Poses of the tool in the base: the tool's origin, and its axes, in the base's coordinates. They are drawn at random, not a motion.
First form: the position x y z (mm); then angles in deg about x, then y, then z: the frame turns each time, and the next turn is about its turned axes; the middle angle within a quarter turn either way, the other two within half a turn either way.
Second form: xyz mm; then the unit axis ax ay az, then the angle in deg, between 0 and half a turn. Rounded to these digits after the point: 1 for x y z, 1 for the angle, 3 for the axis.
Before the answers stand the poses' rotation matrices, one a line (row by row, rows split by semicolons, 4 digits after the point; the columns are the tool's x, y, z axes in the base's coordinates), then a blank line. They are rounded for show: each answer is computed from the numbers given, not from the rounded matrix.
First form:
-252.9, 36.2, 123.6, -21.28, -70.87, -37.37
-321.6, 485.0, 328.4, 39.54, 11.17, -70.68
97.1, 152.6, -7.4, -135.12, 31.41, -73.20
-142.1, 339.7, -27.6, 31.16, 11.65, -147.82
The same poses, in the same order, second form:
0.2604 0.1989 -0.9448; -0.2931 0.9487 0.1189; 0.9199 0.2459 0.3054
0.3246 0.9258 0.1937; -0.6870 0.3715 -0.6246; -0.6502 0.0696 0.7566
0.2467 0.8170 0.5212; 0.5721 -0.5569 0.6022; 0.7822 0.1496 -0.6047
-0.8289 0.5216 0.2019; -0.5442 -0.6686 -0.5068; -0.1293 -0.5300 0.8381

-252.9, 36.2, 123.6, 0.066, -0.965, -0.255, 75.1
-321.6, 485.0, 328.4, 0.356, 0.433, -0.828, 76.9
97.1, 152.6, -7.4, -0.784, -0.452, -0.424, 163.2
-142.1, 339.7, -27.6, -0.021, 0.297, -0.955, 146.1

